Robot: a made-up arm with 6 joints.
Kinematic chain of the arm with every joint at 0, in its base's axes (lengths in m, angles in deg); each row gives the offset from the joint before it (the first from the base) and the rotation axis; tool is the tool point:
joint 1: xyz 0 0 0.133 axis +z
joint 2: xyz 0 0 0 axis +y
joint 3: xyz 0 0 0.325 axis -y
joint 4: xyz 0 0 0 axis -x
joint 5: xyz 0.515 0 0 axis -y
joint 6: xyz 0 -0.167 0 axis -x
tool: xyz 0 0 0
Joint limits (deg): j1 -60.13..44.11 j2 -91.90..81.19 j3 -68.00..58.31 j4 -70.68..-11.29 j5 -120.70..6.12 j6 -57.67..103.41
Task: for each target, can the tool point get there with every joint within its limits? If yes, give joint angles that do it. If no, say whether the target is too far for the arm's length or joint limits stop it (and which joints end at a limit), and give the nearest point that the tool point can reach.
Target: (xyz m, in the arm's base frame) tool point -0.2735 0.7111 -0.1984
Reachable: no: joint limits stop it (at a limit: joint 1, joint 2, joint 4) | nearest point -0.1407 0.1341 0.0026 | short by 0.625 m
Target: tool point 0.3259 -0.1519 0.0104
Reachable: yes | joints -3.71 9.38 -36.70 -38.64 -110.80 76.41
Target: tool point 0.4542 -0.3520 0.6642
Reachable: yes | joints -22.45 14.59 46.90 -24.53 -69.41 16.69
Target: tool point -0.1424 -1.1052 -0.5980
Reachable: no: too far | nearest point 0.1688 -0.6228 -0.2350 | short by 0.679 m
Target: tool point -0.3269 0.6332 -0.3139
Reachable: no: joint limits stop it (at a limit: joint 1, joint 2, joint 4) | nearest point -0.1297 0.1149 -0.0506 | short by 0.614 m
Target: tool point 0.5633 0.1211 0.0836
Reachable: yes | joints 25.93 28.77 -0.46 -34.62 -85.27 4.04
